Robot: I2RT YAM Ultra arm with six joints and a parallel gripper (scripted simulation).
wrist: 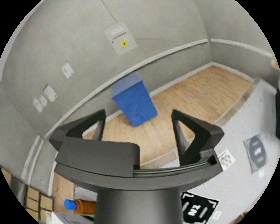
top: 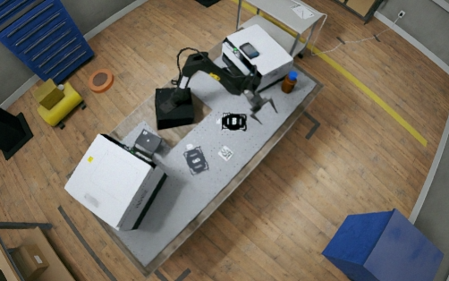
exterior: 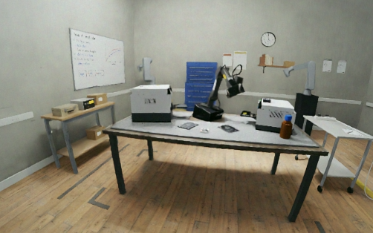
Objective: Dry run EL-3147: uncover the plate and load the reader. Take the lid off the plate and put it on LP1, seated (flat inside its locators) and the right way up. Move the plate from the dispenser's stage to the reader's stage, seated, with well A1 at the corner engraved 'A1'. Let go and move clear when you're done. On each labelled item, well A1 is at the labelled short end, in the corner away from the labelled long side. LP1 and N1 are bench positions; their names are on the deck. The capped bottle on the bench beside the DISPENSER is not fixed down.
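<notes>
Right now my hand is 46 cm past the dark lidded plate, 24 cm above it and 15 cm to the right of it. Round my hand: brown capped bottle (46 cm to the left, 23 cm below, 12 cm behind).
</notes>
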